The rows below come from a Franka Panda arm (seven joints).
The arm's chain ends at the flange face. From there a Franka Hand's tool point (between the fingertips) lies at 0.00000 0.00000 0.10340 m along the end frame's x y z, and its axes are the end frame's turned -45 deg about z.
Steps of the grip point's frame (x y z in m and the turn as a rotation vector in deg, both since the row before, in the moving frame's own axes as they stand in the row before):
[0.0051 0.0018 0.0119 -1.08 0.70 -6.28]
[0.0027 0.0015 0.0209 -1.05 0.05 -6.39]
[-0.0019 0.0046 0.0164 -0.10 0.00 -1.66]
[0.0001 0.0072 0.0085 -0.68 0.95 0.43]
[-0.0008 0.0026 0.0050 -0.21 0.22 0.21]
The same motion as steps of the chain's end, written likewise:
[0.0026 -0.0027 0.0119 -0.27 1.26 -6.28]
[0.0015 -0.0020 0.0209 -0.71 0.78 -6.39]
[0.0018 0.0045 0.0164 -0.07 0.07 -1.66]
[0.0031 0.0054 0.0085 0.19 1.15 0.43]
[0.0007 0.0024 0.0050 0.01 0.30 0.21]

